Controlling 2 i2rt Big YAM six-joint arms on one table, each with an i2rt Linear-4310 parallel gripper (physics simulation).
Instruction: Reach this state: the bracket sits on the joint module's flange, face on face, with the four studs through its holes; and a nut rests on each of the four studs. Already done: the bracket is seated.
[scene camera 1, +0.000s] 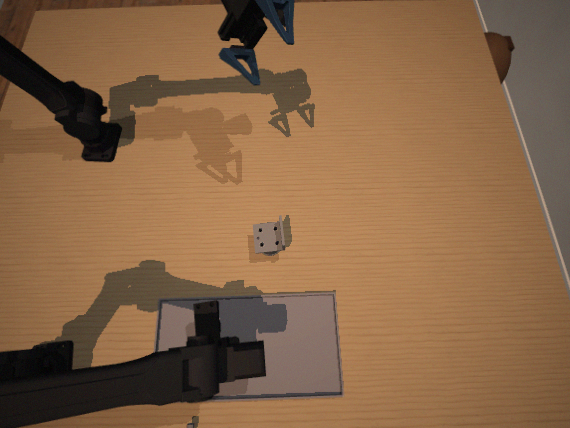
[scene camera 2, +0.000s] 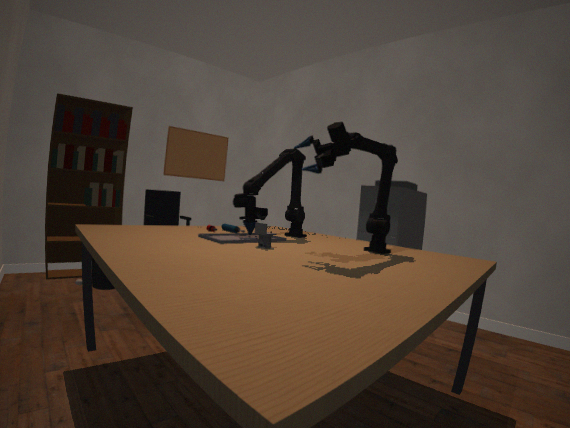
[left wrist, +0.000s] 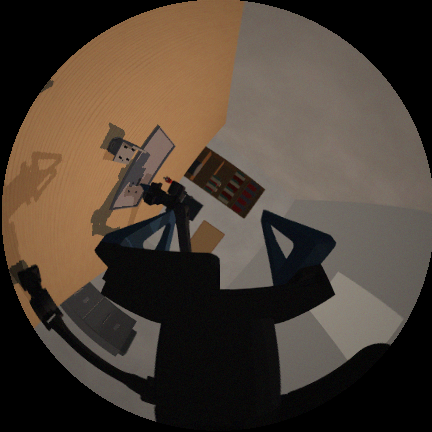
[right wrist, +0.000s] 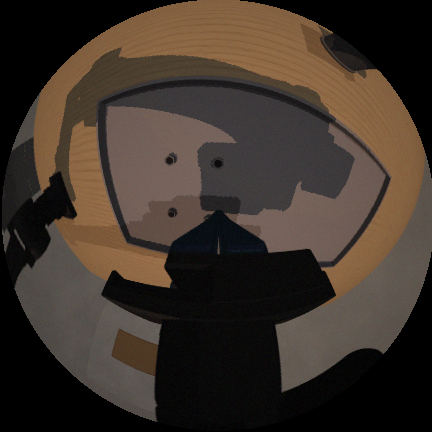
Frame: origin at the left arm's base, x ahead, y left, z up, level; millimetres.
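Seen in the pictures: left gripper, fingertip midpoint: (scene camera 1: 272, 66) (scene camera 2: 298, 158) (left wrist: 217, 214); right gripper, fingertip midpoint: (scene camera 2: 250, 235) (left wrist: 140, 183) (right wrist: 218, 214); left arm's base, origin of the base link: (scene camera 1: 103, 143) (scene camera 2: 377, 251); right arm's base, origin of the base link: (scene camera 1: 53, 370) (scene camera 2: 295, 236) (right wrist: 62, 194).
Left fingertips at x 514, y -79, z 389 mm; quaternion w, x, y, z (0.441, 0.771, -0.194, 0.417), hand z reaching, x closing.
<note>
Offsets run from my left fingertips to a thing's top centre. "*": to the spot under its first point.
The grey bracket (scene camera 1: 268, 236) sits on the joint module in the middle of the table, with four dark spots on its face; it also shows in the left wrist view (left wrist: 125, 151). Three small dark nuts @(dx -161, dy -413, dz -380 mm) (right wrist: 170, 158) @(dx -114, dy -407, dz -380 mm) (right wrist: 217, 163) @(dx -157, dy -478, dz -380 mm) (right wrist: 172, 212) lie on the grey tray (scene camera 1: 248, 343). My right gripper (right wrist: 218, 214) is shut and empty, pointing down just above the tray near the nuts; in scene camera 1 its own arm hides it. My left gripper (scene camera 1: 261, 43) is open and empty, high over the table's far side.
The left arm's base (scene camera 1: 98, 147) stands at the upper left. A red object @(dx -11, dy -735, dz -355 mm) (scene camera 2: 211, 228) and a blue object @(* dx -123, dy -712, dz -366 mm) (scene camera 2: 230, 228) lie behind the tray. A small grey item @(* dx -143, dy -593, dz -373 mm) (scene camera 1: 194, 419) lies at the table's edge below the tray.
</note>
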